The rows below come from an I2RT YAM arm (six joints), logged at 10 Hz.
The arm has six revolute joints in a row. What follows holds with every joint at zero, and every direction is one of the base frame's.
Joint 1 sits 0.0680 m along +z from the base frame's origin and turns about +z.
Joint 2 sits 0.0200 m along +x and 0.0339 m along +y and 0.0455 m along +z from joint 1 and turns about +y.
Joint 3 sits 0.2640 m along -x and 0.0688 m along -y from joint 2 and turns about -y.
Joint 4 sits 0.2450 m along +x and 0.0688 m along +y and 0.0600 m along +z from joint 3 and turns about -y.
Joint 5 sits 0.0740 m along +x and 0.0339 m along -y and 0.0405 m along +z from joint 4 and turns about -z.
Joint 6 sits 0.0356 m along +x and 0.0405 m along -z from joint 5 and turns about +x.
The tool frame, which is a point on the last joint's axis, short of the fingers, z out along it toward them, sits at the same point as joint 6; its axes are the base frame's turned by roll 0.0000, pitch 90.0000 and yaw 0.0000 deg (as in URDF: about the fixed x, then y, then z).
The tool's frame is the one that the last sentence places.
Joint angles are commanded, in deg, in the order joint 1, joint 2, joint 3, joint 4, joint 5, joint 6. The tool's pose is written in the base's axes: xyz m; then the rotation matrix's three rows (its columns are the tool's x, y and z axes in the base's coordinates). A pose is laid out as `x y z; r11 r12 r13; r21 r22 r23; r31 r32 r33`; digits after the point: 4 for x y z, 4 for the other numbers.
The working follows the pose.
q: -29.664 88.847 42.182 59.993 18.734 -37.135
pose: 0.2822 -0.1739 0.2653; -0.2872 0.7111 0.6418; -0.4944 0.4639 -0.7352; -0.8204 -0.5284 0.2183
Where each joint sits with the arm in this pose, in the base's axes (m; each line is computed from the numbers above, not from the rounded line before):
joint 1: 0.0000 0.0000 0.0680
joint 2: 0.0342 0.0196 0.1135
joint 3: -0.0045 -0.0376 0.3774
joint 4: 0.2136 -0.0826 0.2404
joint 5: 0.2512 -0.1431 0.2969
joint 6: 0.2822 -0.1739 0.2653
the tool: 0.2822 -0.1739 0.2653

